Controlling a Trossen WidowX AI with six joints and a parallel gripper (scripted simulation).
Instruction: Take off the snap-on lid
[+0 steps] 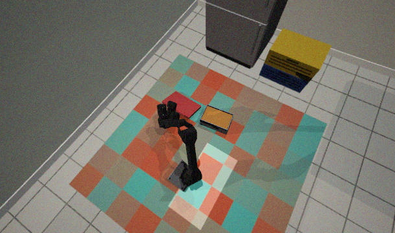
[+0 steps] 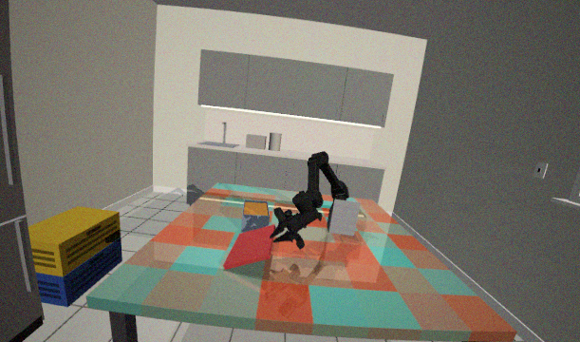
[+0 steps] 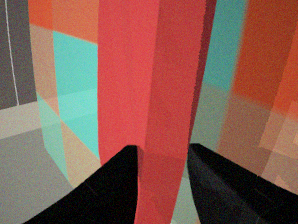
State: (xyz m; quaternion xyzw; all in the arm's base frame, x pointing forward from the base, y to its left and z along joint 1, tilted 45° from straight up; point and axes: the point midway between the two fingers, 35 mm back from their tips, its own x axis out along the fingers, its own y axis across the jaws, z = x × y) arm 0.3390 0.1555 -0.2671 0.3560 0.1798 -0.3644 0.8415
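Right now my gripper tip is 8 cm short of the lid, 3 cm above it and 1 cm to the left of it. The rest, counted from my gripper tip: storage box 30 cm to the right, 8 cm ahead, 3 cm below.
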